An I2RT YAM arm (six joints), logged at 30 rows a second.
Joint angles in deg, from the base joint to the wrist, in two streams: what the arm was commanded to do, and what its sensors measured. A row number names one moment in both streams.
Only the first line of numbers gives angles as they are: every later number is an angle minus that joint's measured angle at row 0.
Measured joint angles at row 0:
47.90 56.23 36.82 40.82 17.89 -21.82
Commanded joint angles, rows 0 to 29:
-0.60 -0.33 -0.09 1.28 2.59 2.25
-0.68 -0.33 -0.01 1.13 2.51 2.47
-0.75 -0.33 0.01 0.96 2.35 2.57
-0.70 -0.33 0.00 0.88 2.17 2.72
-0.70 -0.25 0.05 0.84 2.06 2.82
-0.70 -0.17 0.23 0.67 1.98 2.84
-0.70 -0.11 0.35 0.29 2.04 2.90
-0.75 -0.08 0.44 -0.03 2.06 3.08
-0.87 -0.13 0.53 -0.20 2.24 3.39
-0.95 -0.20 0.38 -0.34 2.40 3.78
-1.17 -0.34 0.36 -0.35 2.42 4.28
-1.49 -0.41 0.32 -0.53 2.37 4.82
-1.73 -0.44 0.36 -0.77 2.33 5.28
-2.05 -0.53 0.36 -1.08 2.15 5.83
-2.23 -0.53 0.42 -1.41 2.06 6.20
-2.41 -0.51 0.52 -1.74 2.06 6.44
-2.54 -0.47 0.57 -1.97 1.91 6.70
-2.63 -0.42 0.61 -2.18 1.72 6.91
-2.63 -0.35 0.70 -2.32 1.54 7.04
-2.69 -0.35 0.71 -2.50 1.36 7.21
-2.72 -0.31 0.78 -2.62 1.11 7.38
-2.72 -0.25 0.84 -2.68 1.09 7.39
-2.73 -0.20 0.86 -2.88 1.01 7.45
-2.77 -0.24 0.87 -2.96 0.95 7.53
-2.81 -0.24 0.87 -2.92 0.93 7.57
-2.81 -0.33 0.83 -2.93 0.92 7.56
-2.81 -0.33 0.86 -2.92 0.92 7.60
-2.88 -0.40 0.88 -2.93 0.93 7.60
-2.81 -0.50 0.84 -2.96 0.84 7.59
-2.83 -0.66 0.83 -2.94 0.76 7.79
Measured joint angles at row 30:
-2.65 -0.35 0.35 -3.65 -0.37 6.88
